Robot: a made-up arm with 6 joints.
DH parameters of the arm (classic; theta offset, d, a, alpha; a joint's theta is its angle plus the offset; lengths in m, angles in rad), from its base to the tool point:
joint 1: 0 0.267 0 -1.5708
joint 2: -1.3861 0 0.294 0
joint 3: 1.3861 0 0.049 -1.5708
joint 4: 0 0.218 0 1.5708
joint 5: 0 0 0.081 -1.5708
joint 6: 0 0.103 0 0
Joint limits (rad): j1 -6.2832..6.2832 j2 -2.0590..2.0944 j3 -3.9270..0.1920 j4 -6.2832..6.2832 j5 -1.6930..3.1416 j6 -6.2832..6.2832
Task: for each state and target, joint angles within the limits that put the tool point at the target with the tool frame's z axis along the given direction. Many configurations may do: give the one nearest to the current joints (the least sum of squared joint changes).
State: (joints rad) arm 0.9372 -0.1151 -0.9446 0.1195 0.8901 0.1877
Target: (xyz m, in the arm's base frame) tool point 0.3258 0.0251 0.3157 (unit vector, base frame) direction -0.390 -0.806 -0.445
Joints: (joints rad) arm 0.3109 0.2828 -1.1312 -0.7176 1.7410 0.1877
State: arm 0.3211 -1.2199 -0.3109 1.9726 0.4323 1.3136
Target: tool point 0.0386 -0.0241 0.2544 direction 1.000 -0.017 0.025
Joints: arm -0.0967 -1.5773 0.1898 2.7730 0.2229 1.3136
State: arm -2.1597 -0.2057 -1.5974 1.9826 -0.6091 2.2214
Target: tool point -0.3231 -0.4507 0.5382 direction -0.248 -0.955 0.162
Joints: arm -2.1065 0.6560 -2.3347 1.7824 0.2844 2.2214
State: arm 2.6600 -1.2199 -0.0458 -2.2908 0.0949 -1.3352
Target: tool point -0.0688 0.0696 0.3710 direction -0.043 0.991 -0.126
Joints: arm 1.9736 -1.2082 -0.1109 -1.8741 0.3743 -1.3352
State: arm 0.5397 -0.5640 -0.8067 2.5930 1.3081 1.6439
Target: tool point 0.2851 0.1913 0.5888 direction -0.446 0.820 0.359
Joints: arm 0.2454 -0.0258 -1.3367 1.8943 1.8782 1.6439
